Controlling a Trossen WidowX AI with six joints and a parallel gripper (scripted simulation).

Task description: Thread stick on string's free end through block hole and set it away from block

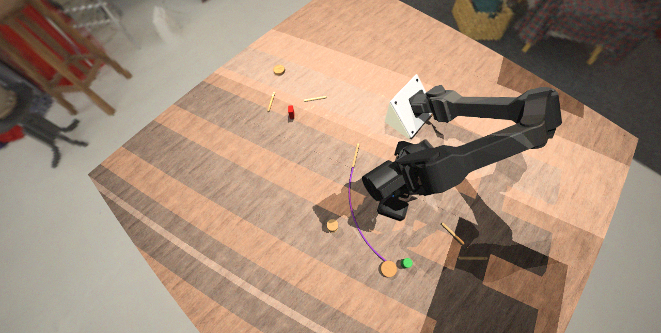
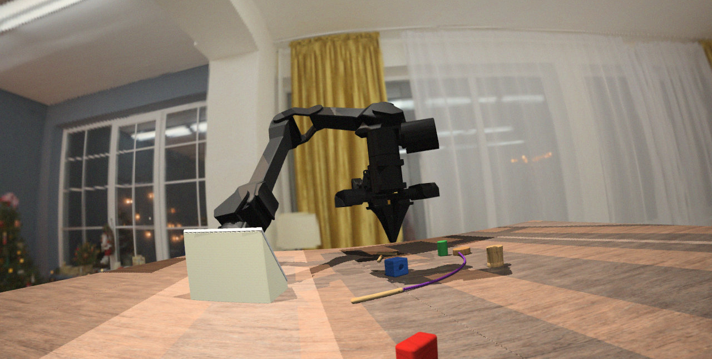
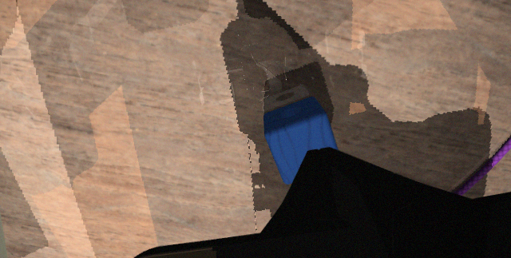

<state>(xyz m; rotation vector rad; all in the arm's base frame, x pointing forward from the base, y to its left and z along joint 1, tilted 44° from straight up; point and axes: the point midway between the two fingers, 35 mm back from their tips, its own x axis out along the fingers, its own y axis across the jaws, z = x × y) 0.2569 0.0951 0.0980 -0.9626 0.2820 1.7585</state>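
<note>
The blue block is 10 mm to the right of my gripper tip and 40 mm below it. From my gripper tip the other things lie so: green cylinder (100 mm ahead, 150 mm to the left, 40 mm below); wooden cylinder (180 mm ahead, 40 mm to the right, 40 mm below); thin wooden stick (150 mm to the right, 60 mm below).
</note>
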